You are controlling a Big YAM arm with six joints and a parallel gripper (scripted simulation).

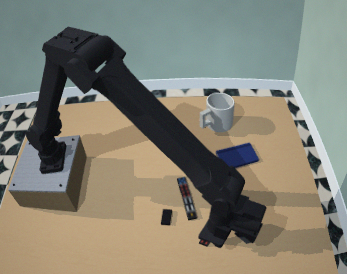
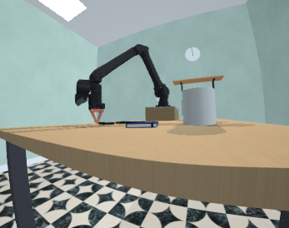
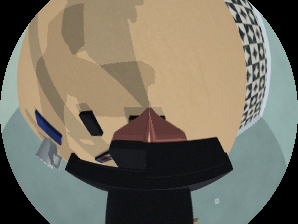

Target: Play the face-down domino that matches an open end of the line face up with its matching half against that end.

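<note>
Right now the domino is 2 cm to the left of my hand, 2 cm behind it and 1 cm below it. Round my hand: white mug: 47 cm to the left, 11 cm ahead, 3 cm above.
</note>
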